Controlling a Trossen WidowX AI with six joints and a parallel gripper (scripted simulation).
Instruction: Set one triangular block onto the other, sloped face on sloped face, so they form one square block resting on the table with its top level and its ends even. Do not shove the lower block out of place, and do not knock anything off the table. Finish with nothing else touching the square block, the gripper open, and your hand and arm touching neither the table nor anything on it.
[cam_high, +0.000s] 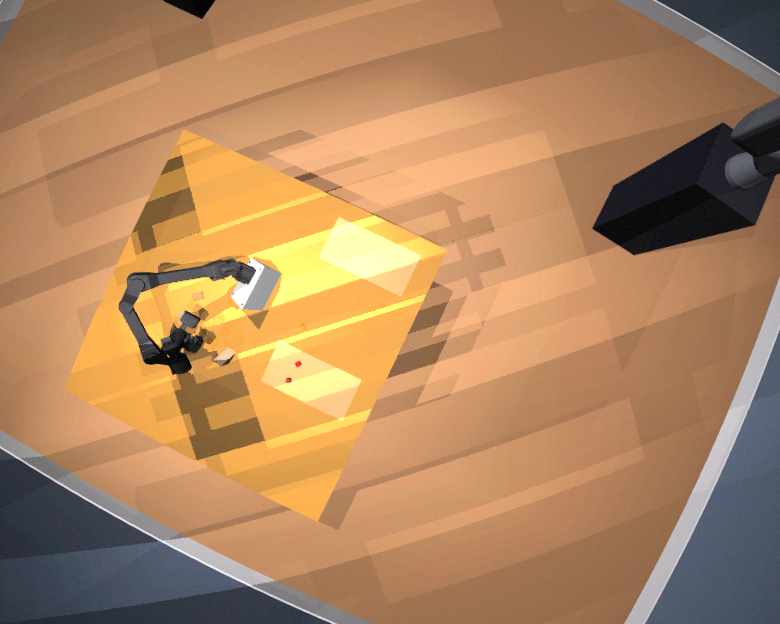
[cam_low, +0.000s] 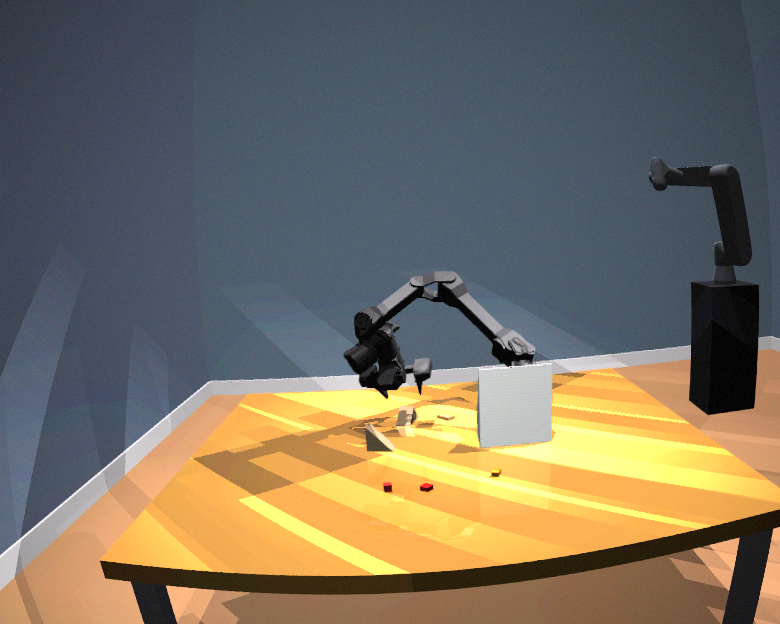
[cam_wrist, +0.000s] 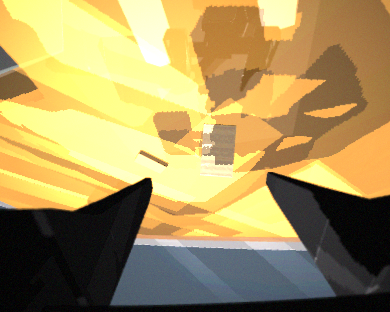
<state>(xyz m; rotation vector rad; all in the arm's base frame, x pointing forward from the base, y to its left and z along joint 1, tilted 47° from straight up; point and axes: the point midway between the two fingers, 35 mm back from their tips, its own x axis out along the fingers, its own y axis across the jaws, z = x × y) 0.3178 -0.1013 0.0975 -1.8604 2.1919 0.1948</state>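
Now: the triangular block 5 cm to the right of my gripper tip and 6 cm below it. Also, from my gripper tip: flat dark piece 11 cm behind, 6 cm to the right, 8 cm below; then yellow cube 22 cm behind, 40 cm to the left, 8 cm below.
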